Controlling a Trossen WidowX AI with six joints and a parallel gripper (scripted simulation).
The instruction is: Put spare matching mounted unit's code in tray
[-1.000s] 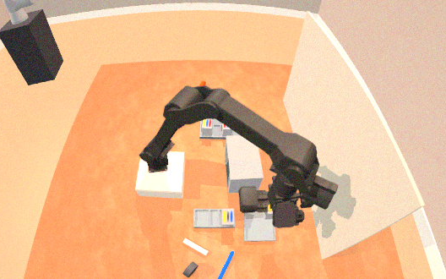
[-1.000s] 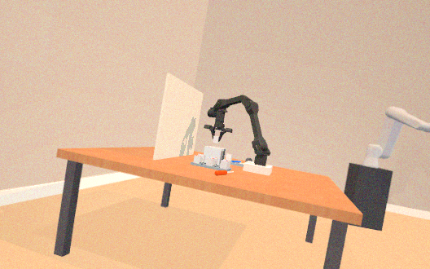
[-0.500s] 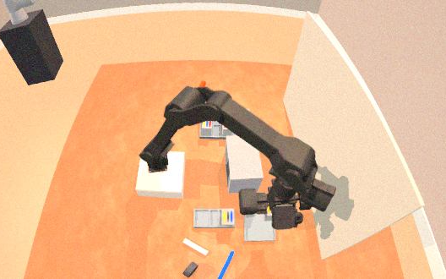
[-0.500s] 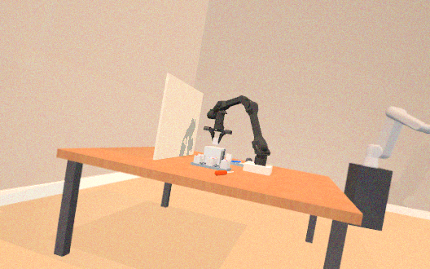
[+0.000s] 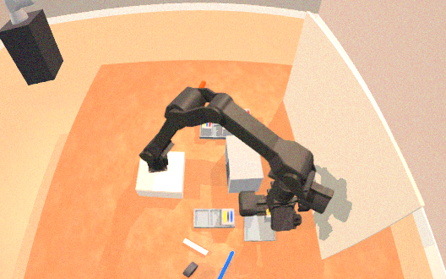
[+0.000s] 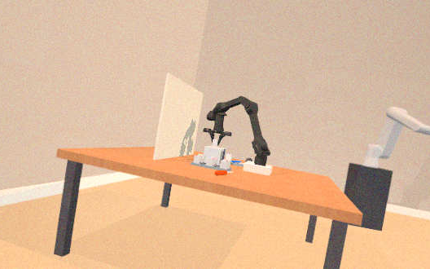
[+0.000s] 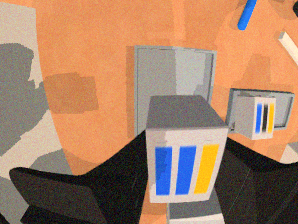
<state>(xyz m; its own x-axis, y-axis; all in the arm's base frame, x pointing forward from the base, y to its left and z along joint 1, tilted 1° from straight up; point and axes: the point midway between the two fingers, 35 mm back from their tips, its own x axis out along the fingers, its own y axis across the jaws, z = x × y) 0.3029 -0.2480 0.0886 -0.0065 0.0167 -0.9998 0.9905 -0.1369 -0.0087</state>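
The grey tray lies 100 mm below my gripper tip, 10 mm to the left of it and 10 mm behind it. From my gripper tip the other things lie so: white bar: 220 mm behind, 100 mm below, 40 mm to the right; mounted unit: 210 mm to the left, 50 mm below, 20 mm behind; grey rack: 140 mm behind, 100 mm below, 50 mm to the left.
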